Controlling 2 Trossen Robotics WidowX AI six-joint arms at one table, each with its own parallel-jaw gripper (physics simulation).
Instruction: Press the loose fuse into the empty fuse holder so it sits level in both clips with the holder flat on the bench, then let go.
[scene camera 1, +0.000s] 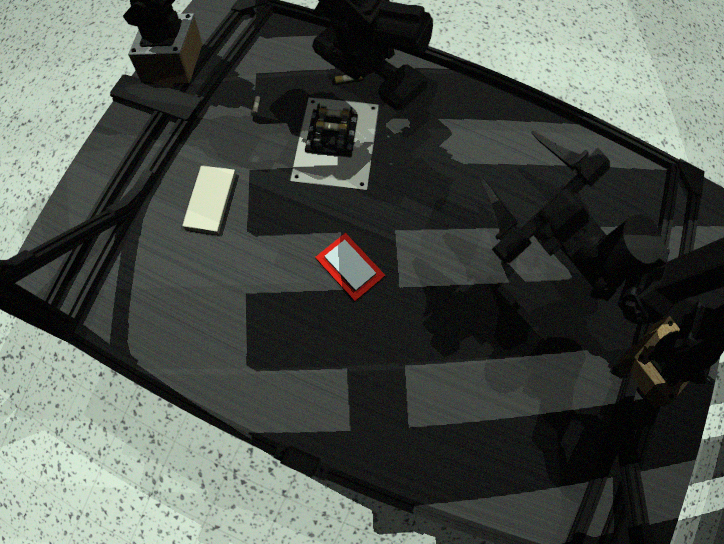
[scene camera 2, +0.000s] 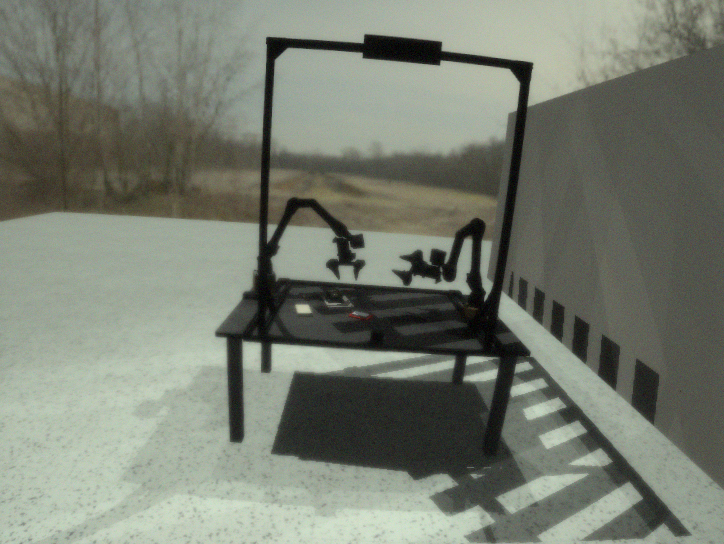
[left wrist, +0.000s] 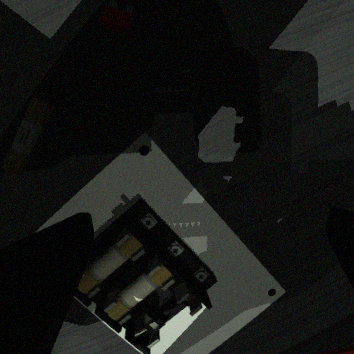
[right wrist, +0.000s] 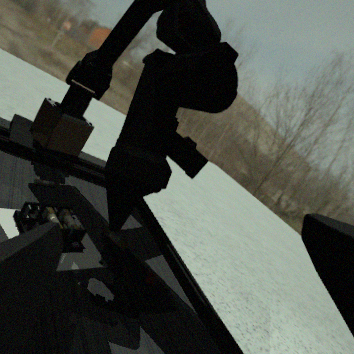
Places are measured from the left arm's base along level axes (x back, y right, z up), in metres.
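Pixels of known places: left gripper, fingertip midpoint: (scene camera 1: 377, 92) (scene camera 2: 347, 280) (left wrist: 210, 222) (right wrist: 115, 216); right gripper, fingertip midpoint: (scene camera 1: 507, 155) (scene camera 2: 395, 263) (right wrist: 183, 230); left arm's base, link origin: (scene camera 1: 160, 33) (right wrist: 69, 111); right arm's base, link origin: (scene camera 1: 671, 359) (scene camera 2: 475, 306).
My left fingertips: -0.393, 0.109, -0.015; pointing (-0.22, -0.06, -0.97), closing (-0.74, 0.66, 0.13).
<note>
Ahead of a thing's pixels: the offset from my left fingertips to its top centre, as dx, dy, dz. "spot": to the spot under its first point.
The loose fuse {+0.053, -0.094, -0.080} (scene camera 1: 348, 78) (left wrist: 25, 134), pale with gold end caps, lies in shadow on the bench beyond the plate. The black fuse holder {+0.061, +0.041, -0.059} (scene camera 1: 329, 146) (left wrist: 175, 248) sits on a white plate {spot: +0.015, +0.005, -0.092} (scene camera 1: 365, 125) (left wrist: 240, 280). Two fuses lie in its bays; the bay at the lower right in the left wrist view holds no fuse. My left gripper (scene camera 2: 347, 276) (left wrist: 210, 222) is open and empty above the holder area; its left finger hides part of the holder and plate in its wrist view. My right gripper (scene camera 1: 508, 156) (scene camera 2: 397, 266) (right wrist: 183, 230) is open and empty, raised off to the right.
A small pale cylinder {+0.210, -0.020, -0.084} (scene camera 1: 255, 105) stands or lies left of the plate. A cream block {+0.253, +0.169, -0.079} (scene camera 1: 209, 198) (scene camera 2: 303, 308) and a red-rimmed tray {spot: +0.005, +0.305, -0.088} (scene camera 1: 355, 295) with a grey-blue panel lie nearer. A dim red piece {-0.045, -0.110, -0.085} (left wrist: 117, 17) lies past the plate. Black frame rails edge the bench.
</note>
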